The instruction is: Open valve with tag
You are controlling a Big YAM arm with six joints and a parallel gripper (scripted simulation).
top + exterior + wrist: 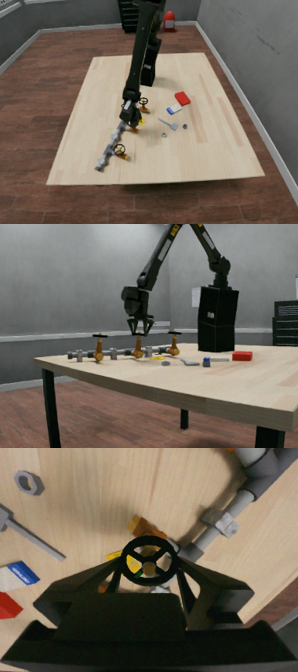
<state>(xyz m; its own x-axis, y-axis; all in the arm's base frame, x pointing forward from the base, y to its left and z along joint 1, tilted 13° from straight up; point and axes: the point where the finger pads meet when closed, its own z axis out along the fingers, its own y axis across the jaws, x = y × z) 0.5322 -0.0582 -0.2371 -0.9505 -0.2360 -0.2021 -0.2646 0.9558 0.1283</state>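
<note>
My gripper is now 120 mm above the yellow tag, 90 mm past it and 30 mm to the right of it. The rest, counted from my hand: blue-and-white block 300 mm to the left, 180 mm behind, 110 mm below; then grey flat tool 250 mm to the left, 110 mm below, 50 mm behind; then grey part 360 mm to the left, 110 mm below, 30 mm behind.
</note>
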